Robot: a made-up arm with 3 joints.
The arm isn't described. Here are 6 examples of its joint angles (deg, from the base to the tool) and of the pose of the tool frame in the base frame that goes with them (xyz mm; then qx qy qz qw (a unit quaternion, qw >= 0)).
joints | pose
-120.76 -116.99 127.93 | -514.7 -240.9 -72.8 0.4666 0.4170 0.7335 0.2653
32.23 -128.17 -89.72 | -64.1 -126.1 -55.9 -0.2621 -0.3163 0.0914 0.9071
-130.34 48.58 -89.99 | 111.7 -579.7 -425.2 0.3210 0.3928 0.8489 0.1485
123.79 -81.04 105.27 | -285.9 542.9 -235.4 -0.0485 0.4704 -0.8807 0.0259
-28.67 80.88 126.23 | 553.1 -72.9 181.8 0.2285 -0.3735 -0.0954 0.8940
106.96 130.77 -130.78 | 610.4 82.9 98.8 -0.5249 -0.4507 0.6086 0.3887
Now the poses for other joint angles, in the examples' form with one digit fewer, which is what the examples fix.
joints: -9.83 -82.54 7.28
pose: 8 -70 363 0.061 -0.703 -0.060 0.706
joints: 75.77 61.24 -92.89
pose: 233 729 309 -0.137 0.769 -0.598 0.177
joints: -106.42 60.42 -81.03
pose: 168 -698 -132 0.264 0.565 0.756 0.198
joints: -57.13 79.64 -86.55
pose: 337 -577 443 0.057 0.872 0.475 0.106
